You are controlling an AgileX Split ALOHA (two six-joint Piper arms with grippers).
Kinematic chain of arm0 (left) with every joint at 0, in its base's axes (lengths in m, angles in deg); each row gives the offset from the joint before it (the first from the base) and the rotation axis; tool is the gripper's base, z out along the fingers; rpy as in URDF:
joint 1: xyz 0 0 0.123 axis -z
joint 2: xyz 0 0 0 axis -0.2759 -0.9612 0
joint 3: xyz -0.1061 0.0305 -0.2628 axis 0.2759 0.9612 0
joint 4: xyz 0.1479 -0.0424 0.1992 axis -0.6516 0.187 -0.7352
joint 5: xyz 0 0 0 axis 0.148 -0.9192 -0.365
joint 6: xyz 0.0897 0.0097 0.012 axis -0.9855 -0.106 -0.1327
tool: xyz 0 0 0 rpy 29.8 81.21 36.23
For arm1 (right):
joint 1: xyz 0 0 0.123 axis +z
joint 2: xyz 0 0 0 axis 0.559 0.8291 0
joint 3: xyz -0.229 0.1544 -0.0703 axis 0.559 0.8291 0
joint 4: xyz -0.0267 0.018 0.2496 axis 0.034 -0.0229 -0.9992
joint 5: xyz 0 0 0 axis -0.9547 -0.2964 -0.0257
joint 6: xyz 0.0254 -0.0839 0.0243 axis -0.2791 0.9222 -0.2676
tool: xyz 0 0 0 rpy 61.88 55.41 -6.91
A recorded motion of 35 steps. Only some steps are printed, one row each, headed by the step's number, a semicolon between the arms.
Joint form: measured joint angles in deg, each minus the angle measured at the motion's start. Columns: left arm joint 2, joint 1, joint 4, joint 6, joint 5, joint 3; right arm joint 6, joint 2, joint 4, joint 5, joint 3, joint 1.
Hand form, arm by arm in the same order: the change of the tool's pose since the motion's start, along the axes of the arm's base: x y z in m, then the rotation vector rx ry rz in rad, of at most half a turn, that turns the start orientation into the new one. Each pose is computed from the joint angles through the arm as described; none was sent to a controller.
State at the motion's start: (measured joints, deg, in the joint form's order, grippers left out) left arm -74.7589 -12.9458 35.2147 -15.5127 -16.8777 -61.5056; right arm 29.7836 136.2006 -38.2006 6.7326 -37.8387 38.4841
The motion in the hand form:
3: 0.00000 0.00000 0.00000 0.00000 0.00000 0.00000; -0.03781 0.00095 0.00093 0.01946 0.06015 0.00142
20: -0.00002 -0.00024 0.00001 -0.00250 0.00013 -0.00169; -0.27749 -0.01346 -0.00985 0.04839 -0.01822 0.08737
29: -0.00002 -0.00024 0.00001 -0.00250 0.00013 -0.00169; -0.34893 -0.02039 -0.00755 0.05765 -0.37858 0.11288
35: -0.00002 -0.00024 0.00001 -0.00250 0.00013 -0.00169; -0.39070 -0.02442 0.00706 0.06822 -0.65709 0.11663
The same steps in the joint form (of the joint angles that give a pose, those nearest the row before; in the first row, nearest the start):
3: 0.00 0.00 0.00 0.00 0.00 0.00; 0.00 -7.25 -1.40 0.07 10.66 0.27
20: 0.00 0.00 0.17 0.00 0.00 0.00; 4.94 -58.43 -4.03 6.56 63.81 1.01
29: 0.00 0.00 0.17 0.00 0.00 0.00; 6.40 -84.47 -4.15 11.19 73.90 1.01
35: 0.00 0.00 0.17 0.00 0.00 0.00; 6.43 -100.53 -4.15 11.25 74.06 1.01

